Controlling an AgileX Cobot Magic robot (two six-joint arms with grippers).
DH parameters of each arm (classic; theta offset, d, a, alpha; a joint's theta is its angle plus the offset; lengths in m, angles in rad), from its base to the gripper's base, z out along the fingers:
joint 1: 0 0.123 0 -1.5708
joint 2: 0.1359 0 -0.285 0
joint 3: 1.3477 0 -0.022 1.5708
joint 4: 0 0.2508 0 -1.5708
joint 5: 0 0 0.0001 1.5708
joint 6: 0 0.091 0 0
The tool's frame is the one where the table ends.
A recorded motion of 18 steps. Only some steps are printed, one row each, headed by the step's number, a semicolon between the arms.
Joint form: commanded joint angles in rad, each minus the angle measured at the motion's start. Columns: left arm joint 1, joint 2, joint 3, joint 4, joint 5, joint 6; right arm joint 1, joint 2, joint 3, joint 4, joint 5, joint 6.
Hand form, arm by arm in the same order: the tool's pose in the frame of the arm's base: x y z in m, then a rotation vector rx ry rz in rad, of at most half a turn. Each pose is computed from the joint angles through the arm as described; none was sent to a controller.
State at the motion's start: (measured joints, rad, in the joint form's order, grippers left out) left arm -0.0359 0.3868 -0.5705 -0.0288 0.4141 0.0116; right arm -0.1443 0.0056 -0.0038 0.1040 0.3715 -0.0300
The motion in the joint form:
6: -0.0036 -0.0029 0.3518 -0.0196 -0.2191 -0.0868; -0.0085 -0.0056 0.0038 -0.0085 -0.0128 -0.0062
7: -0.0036 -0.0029 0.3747 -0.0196 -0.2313 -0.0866; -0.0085 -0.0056 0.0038 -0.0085 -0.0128 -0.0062
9: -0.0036 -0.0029 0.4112 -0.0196 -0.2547 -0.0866; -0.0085 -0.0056 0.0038 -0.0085 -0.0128 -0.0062
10: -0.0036 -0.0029 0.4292 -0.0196 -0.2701 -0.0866; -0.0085 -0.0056 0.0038 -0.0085 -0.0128 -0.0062
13: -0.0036 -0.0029 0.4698 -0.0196 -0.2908 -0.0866; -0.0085 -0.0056 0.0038 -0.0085 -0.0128 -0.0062
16: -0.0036 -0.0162 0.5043 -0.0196 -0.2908 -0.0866; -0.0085 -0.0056 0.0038 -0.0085 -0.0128 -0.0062
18: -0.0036 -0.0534 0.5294 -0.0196 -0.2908 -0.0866; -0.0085 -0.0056 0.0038 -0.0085 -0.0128 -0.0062
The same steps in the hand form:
6: 0.0919 -0.0045 0.2423 -0.0702 1.8440 -0.1220; 0.0530 -0.0051 0.1810 0.1660 1.8333 -0.0389
7: 0.0916 -0.0044 0.2356 -0.0710 1.8546 -0.1209; 0.0530 -0.0051 0.1810 0.1660 1.8333 -0.0389
9: 0.0910 -0.0043 0.2253 -0.0725 1.8677 -0.1193; 0.0530 -0.0051 0.1810 0.1660 1.8333 -0.0389
10: 0.0907 -0.0042 0.2206 -0.0732 1.8703 -0.1185; 0.0530 -0.0051 0.1810 0.1660 1.8333 -0.0389
13: 0.0892 -0.0041 0.2086 -0.0749 1.8901 -0.1166; 0.0530 -0.0051 0.1810 0.1660 1.8333 -0.0389
16: 0.0861 -0.0039 0.1982 -0.0759 1.9113 -0.1154; 0.0530 -0.0051 0.1810 0.1660 1.8333 -0.0389
18: 0.0819 -0.0038 0.1929 -0.0753 1.8992 -0.1161; 0.0530 -0.0051 0.1810 0.1660 1.8333 -0.0389

